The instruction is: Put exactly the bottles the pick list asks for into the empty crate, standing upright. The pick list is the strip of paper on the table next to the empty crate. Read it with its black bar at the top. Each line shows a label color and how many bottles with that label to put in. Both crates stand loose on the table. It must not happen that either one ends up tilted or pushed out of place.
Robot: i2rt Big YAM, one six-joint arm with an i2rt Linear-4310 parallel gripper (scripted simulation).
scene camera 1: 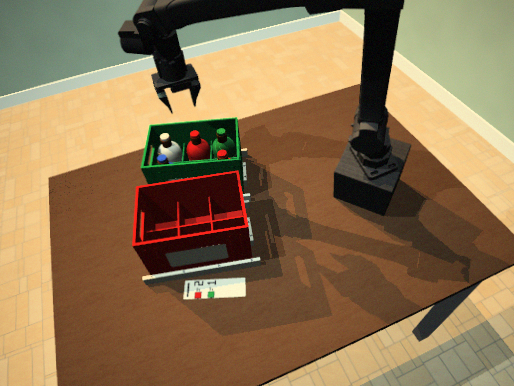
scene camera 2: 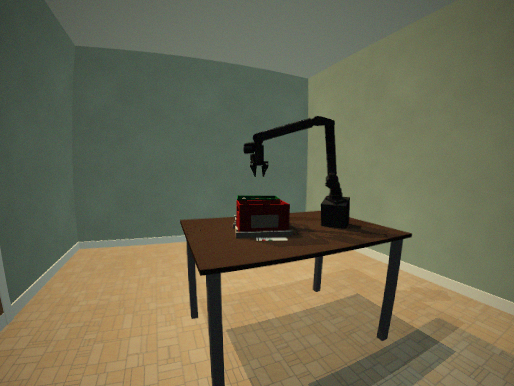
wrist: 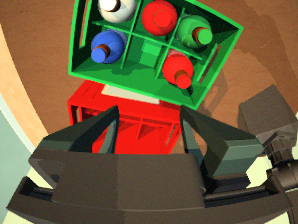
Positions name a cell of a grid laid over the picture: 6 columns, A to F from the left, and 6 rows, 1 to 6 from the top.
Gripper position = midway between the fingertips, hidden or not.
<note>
I see my gripper (scene camera 1: C2), a green crate (scene camera 1: C3), a red crate (wrist: D4) and a pick list (scene camera 1: C5).
My gripper shows as well in the wrist view (wrist: D3).
</note>
